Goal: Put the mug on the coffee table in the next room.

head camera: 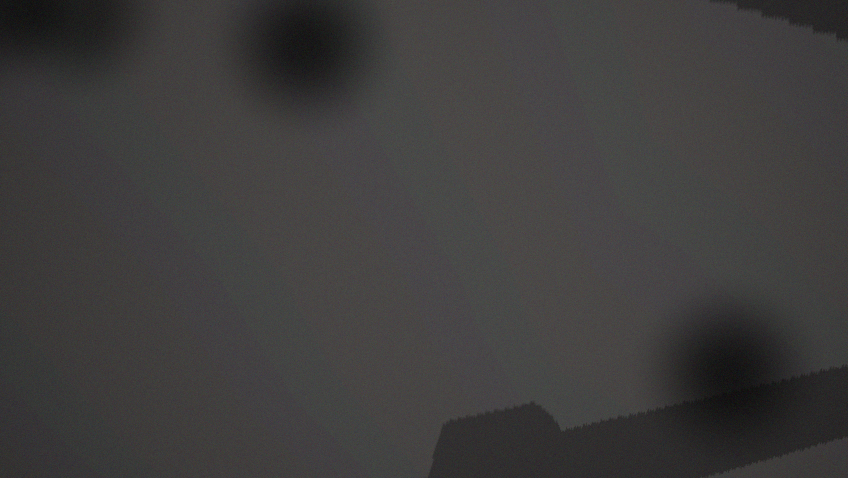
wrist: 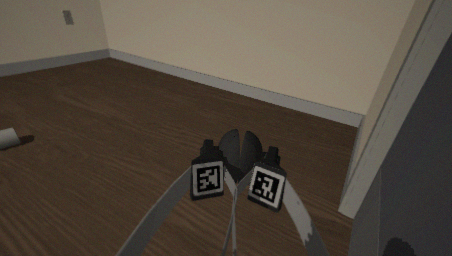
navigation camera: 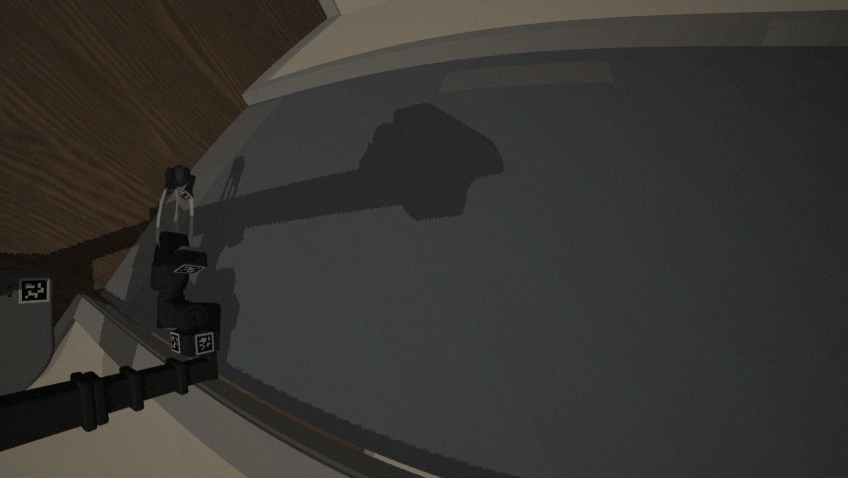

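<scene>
My gripper (navigation camera: 179, 176) (wrist: 239, 148) is shut; its two dark rounded fingertips are close together with no object held between them. In the navigation view it hangs beside the left edge of a large dark grey panel (navigation camera: 534, 267) (wrist: 425, 150), which looks like a door. In the wrist view the fingertips show over brown wooden floor, left of a pale door frame. The mug and the coffee table do not show in a form I can make out. A white cylindrical object (wrist: 7, 138) lies on the floor at the wrist view's left edge; I cannot tell what it is.
The pale door frame (wrist: 395, 115) stands close on the right in the wrist view, beside the panel. A beige wall (wrist: 240, 45) with a grey baseboard stands beyond the wooden floor (navigation camera: 118, 89) (wrist: 100, 105). A grey surface (head camera: 356, 237) with shadows fills the head view.
</scene>
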